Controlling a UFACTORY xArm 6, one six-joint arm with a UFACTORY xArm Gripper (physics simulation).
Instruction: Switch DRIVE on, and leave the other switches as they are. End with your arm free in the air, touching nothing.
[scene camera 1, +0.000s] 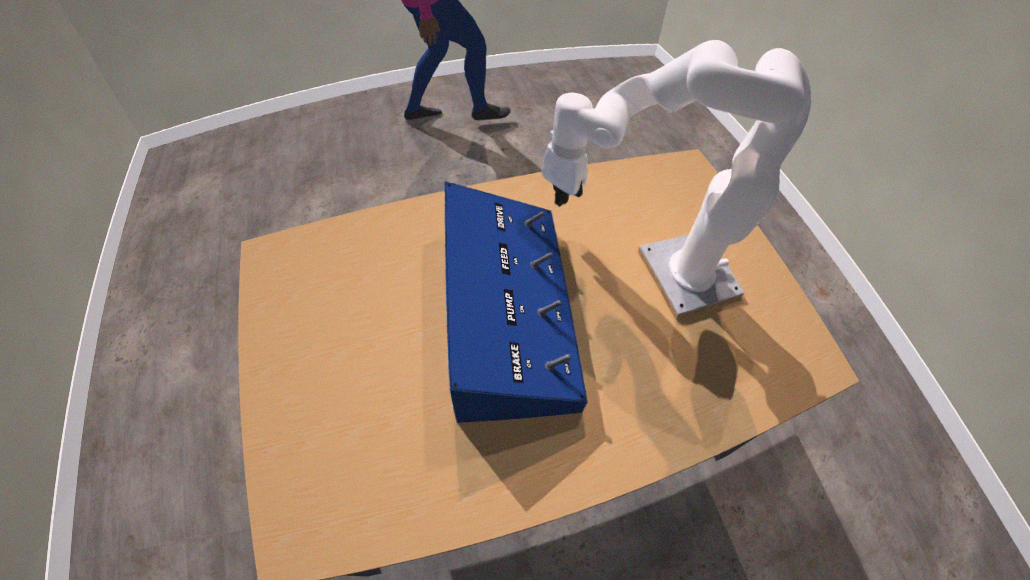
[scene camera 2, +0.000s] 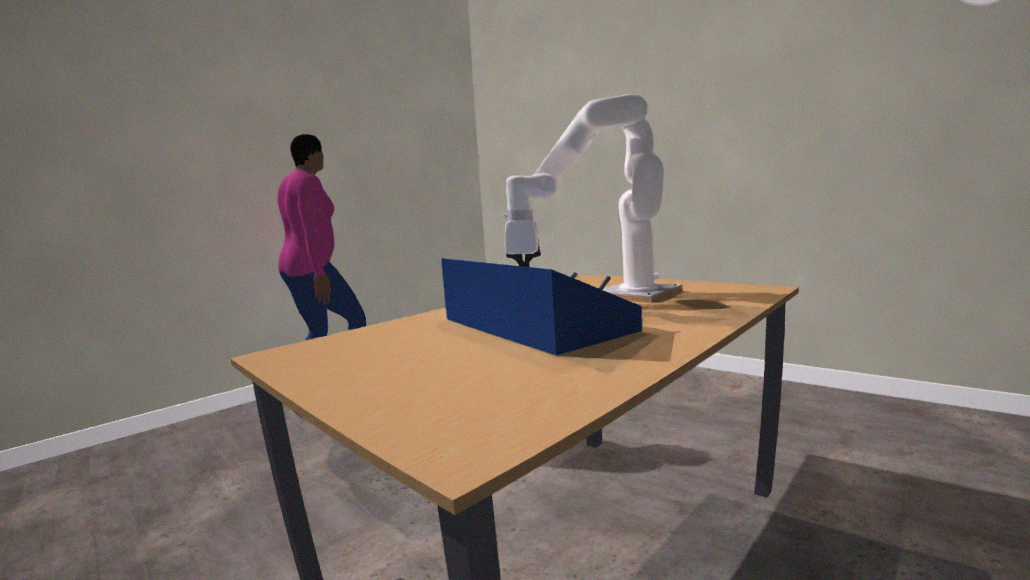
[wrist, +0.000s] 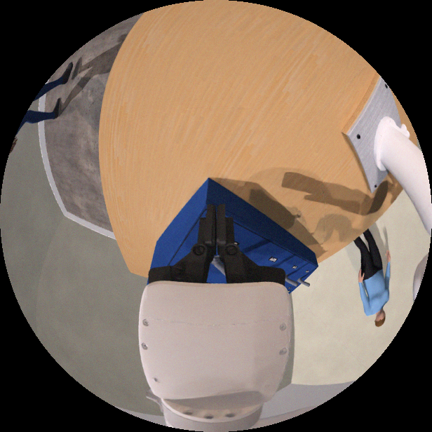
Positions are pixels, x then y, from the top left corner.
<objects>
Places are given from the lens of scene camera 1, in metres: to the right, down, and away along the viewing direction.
my gripper (scene camera 1: 561, 202): 0.11, -0.21, 1.16
blue switch panel (scene camera 1: 500, 343): -0.03, 0.10, 0.89
</objects>
